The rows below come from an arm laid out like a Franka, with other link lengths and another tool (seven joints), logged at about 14 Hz.
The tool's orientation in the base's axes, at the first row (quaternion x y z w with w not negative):
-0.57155, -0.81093, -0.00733, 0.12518
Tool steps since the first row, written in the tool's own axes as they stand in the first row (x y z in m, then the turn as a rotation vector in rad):
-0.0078, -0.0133, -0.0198, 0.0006, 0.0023, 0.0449
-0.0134, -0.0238, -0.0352, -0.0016, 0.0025, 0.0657
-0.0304, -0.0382, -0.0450, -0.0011, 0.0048, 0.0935
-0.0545, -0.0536, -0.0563, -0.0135, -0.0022, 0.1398
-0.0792, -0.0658, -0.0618, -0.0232, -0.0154, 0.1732
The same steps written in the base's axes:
-0.0060, -0.0149, 0.0193, -0.0068, 0.0083, -0.0437
-0.0110, -0.0261, 0.0344, -0.0100, 0.0096, -0.0643
-0.0171, -0.0483, 0.0422, -0.0134, 0.0151, -0.0914
-0.0216, -0.0777, 0.0500, -0.0250, 0.0084, -0.1380
-0.0241, -0.1057, 0.0517, -0.0407, 0.0000, -0.1706

